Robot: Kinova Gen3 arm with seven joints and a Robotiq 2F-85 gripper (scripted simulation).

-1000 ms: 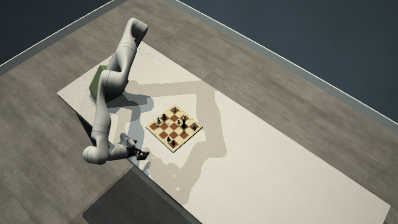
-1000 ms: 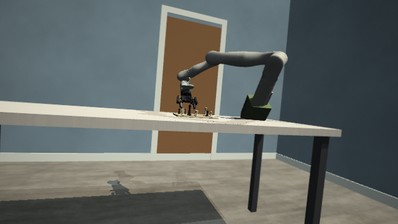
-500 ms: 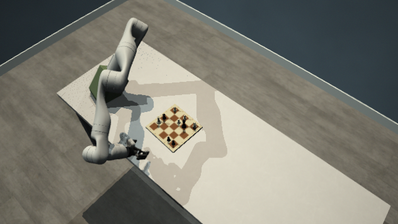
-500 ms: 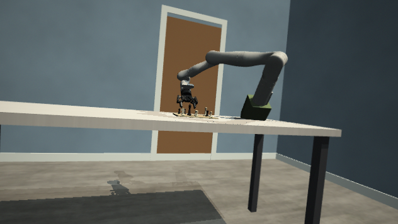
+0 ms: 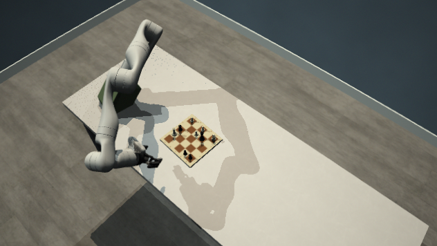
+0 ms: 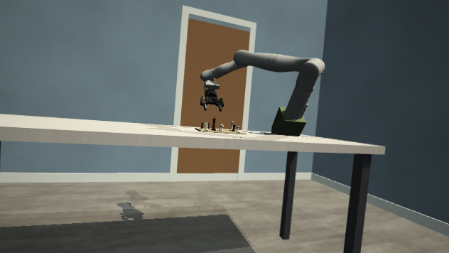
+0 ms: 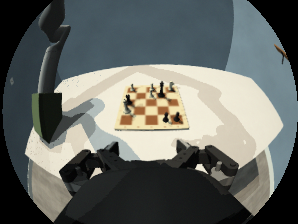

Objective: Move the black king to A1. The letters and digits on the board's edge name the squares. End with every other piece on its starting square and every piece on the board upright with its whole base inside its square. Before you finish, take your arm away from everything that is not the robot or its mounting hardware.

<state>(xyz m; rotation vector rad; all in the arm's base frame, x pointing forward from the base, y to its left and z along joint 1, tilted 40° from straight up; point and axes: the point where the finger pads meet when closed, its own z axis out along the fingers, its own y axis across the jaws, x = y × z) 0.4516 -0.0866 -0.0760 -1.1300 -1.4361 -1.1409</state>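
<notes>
My hand is 1 cm short of the black king, 26 cm to the right of it and 8 cm above it. The rest, counted from my hand: chessboard: 2 cm behind, 21 cm to the left, 11 cm below.
</notes>
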